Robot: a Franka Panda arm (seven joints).
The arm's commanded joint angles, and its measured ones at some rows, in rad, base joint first. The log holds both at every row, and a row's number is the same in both.
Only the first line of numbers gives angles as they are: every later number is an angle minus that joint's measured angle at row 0.
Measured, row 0: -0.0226, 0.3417, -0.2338, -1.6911, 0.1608, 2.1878, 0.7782
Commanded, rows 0 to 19: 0.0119, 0.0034, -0.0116, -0.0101, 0.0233, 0.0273, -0.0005; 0.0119, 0.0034, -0.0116, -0.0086, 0.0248, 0.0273, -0.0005; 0.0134, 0.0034, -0.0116, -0.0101, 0.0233, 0.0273, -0.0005; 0.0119, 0.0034, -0.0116, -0.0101, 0.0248, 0.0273, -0.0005; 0.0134, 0.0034, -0.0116, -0.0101, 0.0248, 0.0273, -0.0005; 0.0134, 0.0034, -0.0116, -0.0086, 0.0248, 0.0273, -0.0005; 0.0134, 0.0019, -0.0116, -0.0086, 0.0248, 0.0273, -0.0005; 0.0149, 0.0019, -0.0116, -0.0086, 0.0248, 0.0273, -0.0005; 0.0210, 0.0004, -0.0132, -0.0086, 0.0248, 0.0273, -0.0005; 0.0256, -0.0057, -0.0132, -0.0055, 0.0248, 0.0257, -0.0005; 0.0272, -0.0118, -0.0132, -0.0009, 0.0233, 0.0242, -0.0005; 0.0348, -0.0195, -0.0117, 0.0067, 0.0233, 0.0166, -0.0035; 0.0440, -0.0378, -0.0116, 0.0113, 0.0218, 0.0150, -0.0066; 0.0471, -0.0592, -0.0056, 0.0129, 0.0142, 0.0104, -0.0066; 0.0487, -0.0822, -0.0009, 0.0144, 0.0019, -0.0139, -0.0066; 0.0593, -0.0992, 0.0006, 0.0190, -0.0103, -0.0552, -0.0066; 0.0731, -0.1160, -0.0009, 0.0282, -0.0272, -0.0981, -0.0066; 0.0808, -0.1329, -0.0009, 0.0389, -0.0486, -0.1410, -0.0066; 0.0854, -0.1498, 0.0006, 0.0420, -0.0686, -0.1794, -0.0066; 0.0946, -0.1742, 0.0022, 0.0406, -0.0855, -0.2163, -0.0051
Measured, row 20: 0.0743, -0.1082, -0.0026, 0.0391, -0.0305, -0.1117, -0.0007
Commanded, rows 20 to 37: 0.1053, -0.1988, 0.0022, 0.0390, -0.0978, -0.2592, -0.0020; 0.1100, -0.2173, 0.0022, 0.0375, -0.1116, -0.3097, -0.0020; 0.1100, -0.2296, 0.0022, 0.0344, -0.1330, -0.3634, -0.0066; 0.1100, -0.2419, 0.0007, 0.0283, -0.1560, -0.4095, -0.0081; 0.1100, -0.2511, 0.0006, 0.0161, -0.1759, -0.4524, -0.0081; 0.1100, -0.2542, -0.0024, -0.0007, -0.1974, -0.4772, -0.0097; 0.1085, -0.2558, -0.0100, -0.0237, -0.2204, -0.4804, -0.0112; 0.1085, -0.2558, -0.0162, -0.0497, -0.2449, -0.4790, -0.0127; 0.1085, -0.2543, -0.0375, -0.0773, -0.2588, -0.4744, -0.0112; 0.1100, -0.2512, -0.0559, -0.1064, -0.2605, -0.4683, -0.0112; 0.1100, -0.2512, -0.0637, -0.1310, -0.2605, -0.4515, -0.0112; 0.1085, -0.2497, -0.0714, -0.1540, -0.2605, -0.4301, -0.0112; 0.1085, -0.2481, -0.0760, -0.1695, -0.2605, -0.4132, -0.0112; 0.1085, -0.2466, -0.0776, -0.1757, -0.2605, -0.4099, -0.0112; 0.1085, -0.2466, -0.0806, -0.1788, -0.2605, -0.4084, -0.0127; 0.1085, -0.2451, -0.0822, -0.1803, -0.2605, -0.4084, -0.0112; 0.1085, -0.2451, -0.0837, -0.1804, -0.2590, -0.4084, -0.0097; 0.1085, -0.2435, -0.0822, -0.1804, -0.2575, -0.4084, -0.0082
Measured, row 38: 0.1038, -0.2327, -0.0808, -0.1700, -0.2418, -0.4215, -0.0033
